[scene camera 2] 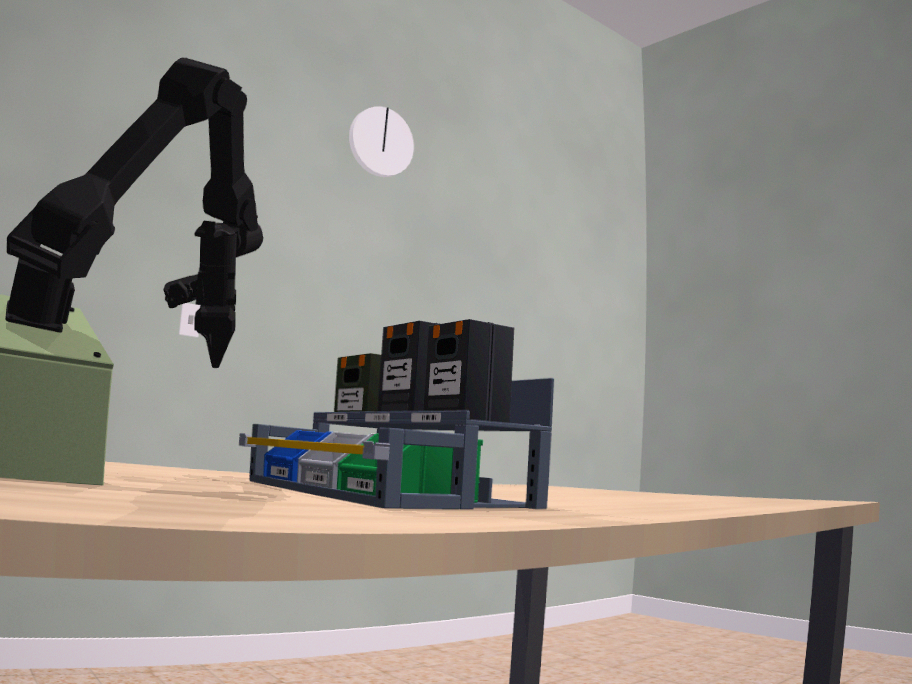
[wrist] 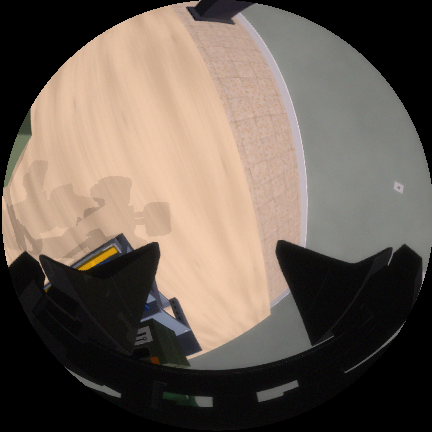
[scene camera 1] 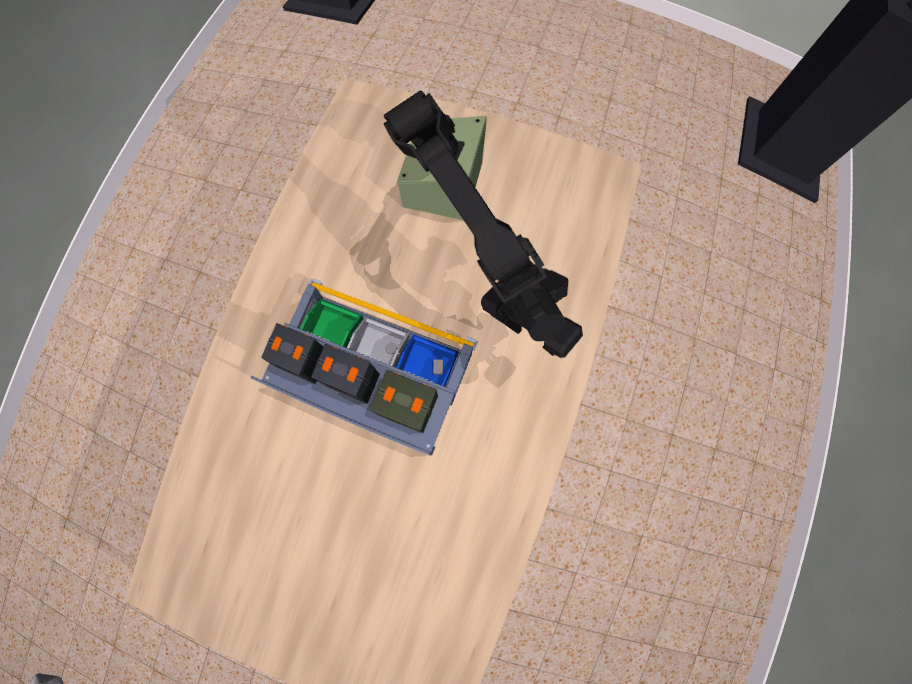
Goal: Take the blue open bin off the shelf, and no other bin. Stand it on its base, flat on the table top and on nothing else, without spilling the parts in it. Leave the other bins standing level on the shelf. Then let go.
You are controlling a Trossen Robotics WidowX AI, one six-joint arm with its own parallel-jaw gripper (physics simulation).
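Frame: origin at the arm's base, x ahead, y left, z up, level; centimetres.
Where they show: gripper, between the fingertips: [scene camera 2: 216,359] [wrist: 218,248] [scene camera 1: 536,342]; arm's base, origin of its link: [scene camera 2: 33,317].
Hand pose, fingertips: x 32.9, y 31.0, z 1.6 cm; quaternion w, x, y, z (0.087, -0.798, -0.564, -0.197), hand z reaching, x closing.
Things, the pixels of their top centre, and the offset from my fingertips. Level surfaces: height alone.
- blue open bin, centre of its top: [scene camera 2: 323,432] [scene camera 1: 422,369] dx +10.8, dy -18.8, dz -10.3 cm
- light grey bin, centre of its top: [scene camera 2: 363,433] [scene camera 1: 372,349] dx +11.0, dy -30.0, dz -10.3 cm
- green bin, centre of its top: [scene camera 2: 410,435] [scene camera 1: 324,330] dx +11.0, dy -41.2, dz -10.3 cm
- table top, height of its surface: dz -18.4 cm
- yellow bar, centre of its top: [scene camera 2: 302,441] [scene camera 1: 389,313] [wrist: 56,285] dx +2.2, dy -30.0, dz -11.9 cm
- olive case, centre of its top: [scene camera 2: 376,357] [scene camera 1: 403,399] [wrist: 158,370] dx +18.9, dy -18.6, dz +1.5 cm
The blue open bin [scene camera 1: 422,356] [scene camera 2: 280,464] sits on the shelf's lower level, at the end nearest my arm, with a small grey part in it. In the wrist view it is mostly hidden behind a finger. A light grey bin [scene camera 1: 374,342] [scene camera 2: 319,469] stands beside it, then a green bin [scene camera 1: 330,323] [scene camera 2: 360,473]. The grey-blue shelf [scene camera 1: 353,408] [scene camera 2: 539,471] [wrist: 186,336] stands on the table top [scene camera 1: 331,544] [scene camera 2: 663,519] [wrist: 150,125]. My gripper [scene camera 2: 215,365] [wrist: 218,248] is open and empty. It points down, high above the table, off to the blue bin's side of the shelf.
A yellow bar [scene camera 1: 390,313] [scene camera 2: 305,445] [wrist: 99,257] runs across the shelf front, above the bins' front edges. On the upper level stand two black cases [scene camera 1: 344,372] [scene camera 2: 447,368] and an olive case [scene camera 1: 403,399] [scene camera 2: 356,382] [wrist: 167,345]. The arm's green base block [scene camera 1: 434,195] [scene camera 2: 51,419] stands on the table.
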